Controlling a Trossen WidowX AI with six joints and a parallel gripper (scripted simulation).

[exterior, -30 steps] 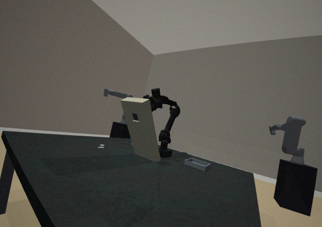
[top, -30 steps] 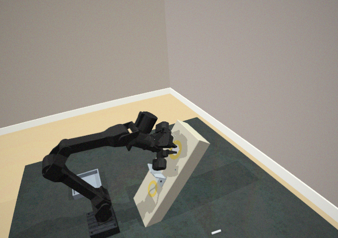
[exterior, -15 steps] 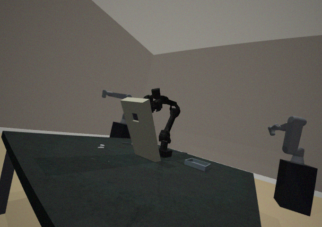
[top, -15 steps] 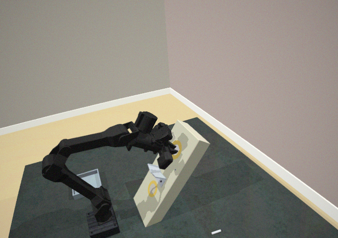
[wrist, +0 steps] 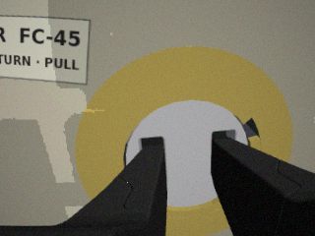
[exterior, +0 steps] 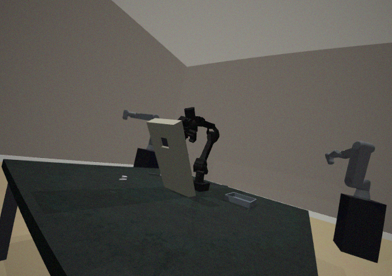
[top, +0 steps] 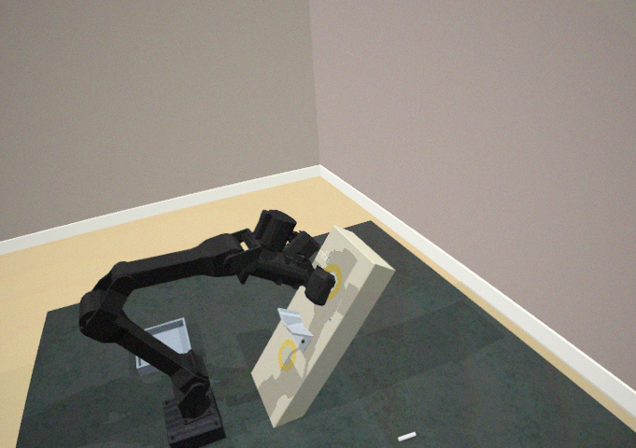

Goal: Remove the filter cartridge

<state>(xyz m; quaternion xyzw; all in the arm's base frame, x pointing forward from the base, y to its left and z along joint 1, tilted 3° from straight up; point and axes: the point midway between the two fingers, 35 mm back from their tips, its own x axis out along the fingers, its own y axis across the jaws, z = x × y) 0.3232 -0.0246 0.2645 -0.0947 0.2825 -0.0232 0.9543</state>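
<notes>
Right now my gripper tip is 9 cm past the grey ledge, 1 cm to the right of it and 9 cm above it. Also, from my gripper tip: round filter cartridge (1 cm ahead, 1 cm below); then small white piece (2 cm ahead, 25 cm to the right, 28 cm below); then grey tray (39 cm behind, 32 cm to the left, 27 cm below).
</notes>
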